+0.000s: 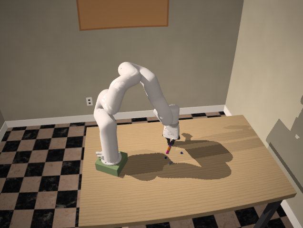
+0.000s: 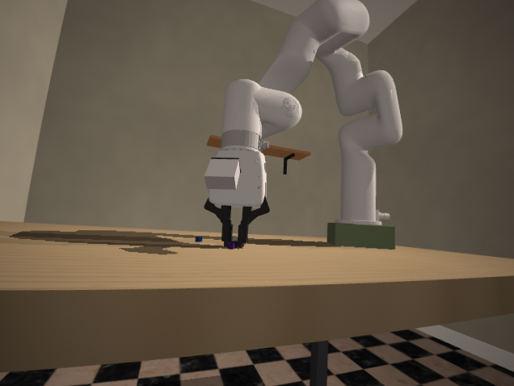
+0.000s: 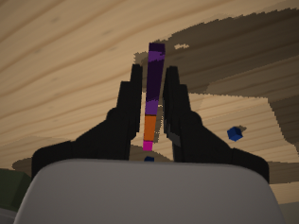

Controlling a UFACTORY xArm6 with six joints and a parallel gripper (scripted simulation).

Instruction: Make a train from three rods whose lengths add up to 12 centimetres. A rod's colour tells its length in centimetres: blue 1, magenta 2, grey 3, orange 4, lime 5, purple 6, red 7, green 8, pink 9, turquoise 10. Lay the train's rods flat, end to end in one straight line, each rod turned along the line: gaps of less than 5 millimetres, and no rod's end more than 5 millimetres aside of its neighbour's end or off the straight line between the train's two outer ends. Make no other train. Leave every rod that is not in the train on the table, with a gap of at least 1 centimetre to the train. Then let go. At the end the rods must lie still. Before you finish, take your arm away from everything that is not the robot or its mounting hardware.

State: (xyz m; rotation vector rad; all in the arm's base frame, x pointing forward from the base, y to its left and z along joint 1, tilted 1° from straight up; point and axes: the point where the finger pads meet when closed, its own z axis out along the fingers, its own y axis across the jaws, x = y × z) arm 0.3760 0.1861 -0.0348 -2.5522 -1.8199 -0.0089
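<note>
The purple rod lies 20 mm below my hand. Round my hand: grey rod (10 mm behind, 170 mm to the right, 20 mm below); orange rod (20 mm behind, 50 mm to the right, 20 mm below); magenta rod (30 mm behind, 80 mm to the right, 20 mm below).
</note>
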